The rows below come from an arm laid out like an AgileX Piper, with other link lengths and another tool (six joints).
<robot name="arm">
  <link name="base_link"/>
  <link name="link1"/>
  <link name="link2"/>
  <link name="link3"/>
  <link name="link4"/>
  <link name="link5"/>
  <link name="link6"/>
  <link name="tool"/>
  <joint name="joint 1" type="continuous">
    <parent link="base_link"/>
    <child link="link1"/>
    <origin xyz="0 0 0.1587" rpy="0 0 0"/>
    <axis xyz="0 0 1"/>
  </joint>
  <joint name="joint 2" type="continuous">
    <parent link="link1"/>
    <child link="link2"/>
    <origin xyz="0 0 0" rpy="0 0 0"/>
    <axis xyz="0 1 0"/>
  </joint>
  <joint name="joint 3" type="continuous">
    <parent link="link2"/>
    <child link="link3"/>
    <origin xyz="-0.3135 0 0.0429" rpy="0 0 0"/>
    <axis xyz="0 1 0"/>
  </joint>
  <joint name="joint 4" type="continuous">
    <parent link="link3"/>
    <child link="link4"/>
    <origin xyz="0.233 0 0.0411" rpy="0 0 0"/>
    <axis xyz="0.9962 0 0.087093"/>
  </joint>
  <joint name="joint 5" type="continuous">
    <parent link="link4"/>
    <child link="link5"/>
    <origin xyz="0 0 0" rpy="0 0 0"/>
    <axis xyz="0 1 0"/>
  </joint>
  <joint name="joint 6" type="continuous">
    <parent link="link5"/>
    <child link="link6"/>
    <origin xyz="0.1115 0 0.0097" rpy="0 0 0"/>
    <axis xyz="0.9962 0 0.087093"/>
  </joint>
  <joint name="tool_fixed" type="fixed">
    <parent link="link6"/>
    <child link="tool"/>
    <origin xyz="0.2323 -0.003 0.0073" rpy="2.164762 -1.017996 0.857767"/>
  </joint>
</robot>
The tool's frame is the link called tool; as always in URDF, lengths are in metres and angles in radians. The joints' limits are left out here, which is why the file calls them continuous.
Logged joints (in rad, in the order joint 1, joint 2, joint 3, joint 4, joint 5, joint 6), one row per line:
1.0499, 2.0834, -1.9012, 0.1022, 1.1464, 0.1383
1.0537, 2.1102, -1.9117, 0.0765, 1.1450, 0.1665
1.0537, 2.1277, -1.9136, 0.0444, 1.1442, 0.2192
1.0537, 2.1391, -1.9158, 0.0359, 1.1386, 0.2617
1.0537, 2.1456, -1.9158, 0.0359, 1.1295, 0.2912
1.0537, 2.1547, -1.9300, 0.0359, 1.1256, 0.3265
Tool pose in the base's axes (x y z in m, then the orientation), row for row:
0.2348, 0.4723, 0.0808, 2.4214, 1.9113, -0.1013
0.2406, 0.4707, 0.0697, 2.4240, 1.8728, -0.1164
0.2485, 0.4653, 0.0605, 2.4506, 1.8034, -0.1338
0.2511, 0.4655, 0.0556, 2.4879, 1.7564, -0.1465
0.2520, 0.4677, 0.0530, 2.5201, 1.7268, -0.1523
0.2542, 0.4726, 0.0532, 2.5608, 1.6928, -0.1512
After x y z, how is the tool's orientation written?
As a rotation vector, in radians.
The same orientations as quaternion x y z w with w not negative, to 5 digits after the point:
0.78421, 0.61901, -0.03281, 0.02754
0.79019, 0.61050, -0.03794, 0.03808
0.80371, 0.59145, -0.04388, 0.04798
0.81511, 0.57545, -0.04800, 0.04631
0.82319, 0.56406, -0.04975, 0.04141
0.83272, 0.55046, -0.04917, 0.03406

